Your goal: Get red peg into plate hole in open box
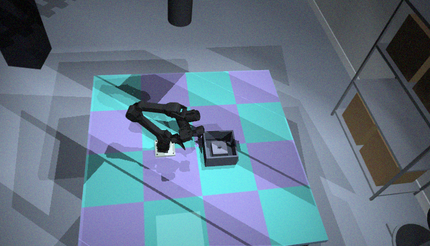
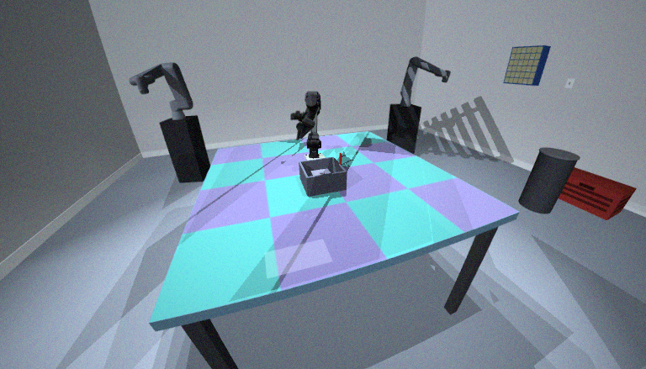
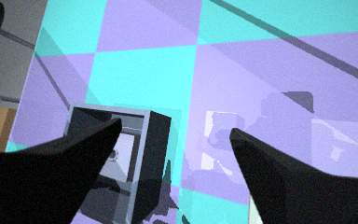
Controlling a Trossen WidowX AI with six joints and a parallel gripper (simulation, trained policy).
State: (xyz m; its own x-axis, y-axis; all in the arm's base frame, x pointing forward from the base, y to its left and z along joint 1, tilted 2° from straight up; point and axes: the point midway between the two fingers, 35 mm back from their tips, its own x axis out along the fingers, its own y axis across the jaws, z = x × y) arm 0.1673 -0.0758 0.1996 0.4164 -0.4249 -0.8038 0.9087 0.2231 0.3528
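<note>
My gripper tip is now 40 mm past the red peg, 230 mm to the right of it and 150 mm above it. From my gripper tip the other things lie so: plate: 160 mm ahead, 100 mm to the left, 140 mm below; then dark grey box: 160 mm ahead, 100 mm to the left, 160 mm below.
</note>
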